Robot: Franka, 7 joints.
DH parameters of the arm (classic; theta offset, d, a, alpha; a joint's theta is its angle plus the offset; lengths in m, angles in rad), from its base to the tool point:
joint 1: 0 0.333 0 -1.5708
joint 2: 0 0 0 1.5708
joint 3: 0 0.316 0.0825 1.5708
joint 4: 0 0 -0.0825 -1.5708
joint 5: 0 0.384 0 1.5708
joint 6: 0 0 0.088 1.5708
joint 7: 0 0.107 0 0
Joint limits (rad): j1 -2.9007..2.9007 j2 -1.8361..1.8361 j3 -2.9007..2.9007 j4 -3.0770..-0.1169 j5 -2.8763..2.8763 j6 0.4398..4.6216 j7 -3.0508..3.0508
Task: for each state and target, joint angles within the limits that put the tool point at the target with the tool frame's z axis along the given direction. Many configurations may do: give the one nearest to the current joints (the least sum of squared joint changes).
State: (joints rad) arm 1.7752 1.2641 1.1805 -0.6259 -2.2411 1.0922 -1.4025
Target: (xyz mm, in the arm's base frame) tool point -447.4 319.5 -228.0 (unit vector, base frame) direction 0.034 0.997 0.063
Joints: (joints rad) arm 2.2461 1.8361 0.4909 -1.1977 -2.6587 1.3304 -1.4025
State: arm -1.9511 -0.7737 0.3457 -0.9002 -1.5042 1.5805 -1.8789
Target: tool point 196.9 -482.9 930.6 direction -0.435 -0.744 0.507
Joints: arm -1.7464 -0.0379 0.5792 -1.2184 -1.9306 2.2928 -1.8789
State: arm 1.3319 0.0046 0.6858 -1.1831 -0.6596 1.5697 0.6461
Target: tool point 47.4 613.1 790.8 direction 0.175 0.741 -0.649
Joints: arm 1.0319 0.1242 0.5249 -1.2612 -0.2554 2.2150 0.6461
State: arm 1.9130 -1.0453 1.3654 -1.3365 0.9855 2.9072 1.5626
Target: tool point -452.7 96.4 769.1 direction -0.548 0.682 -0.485
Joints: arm 1.4723 -0.9398 0.8583 -1.8889 0.5999 2.3090 1.5626
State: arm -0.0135 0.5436 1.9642 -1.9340 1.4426 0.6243 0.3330
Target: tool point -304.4 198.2 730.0 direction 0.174 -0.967 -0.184
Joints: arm 0.1442 0.3559 2.3240 -1.7409 1.1208 0.7328 0.3330
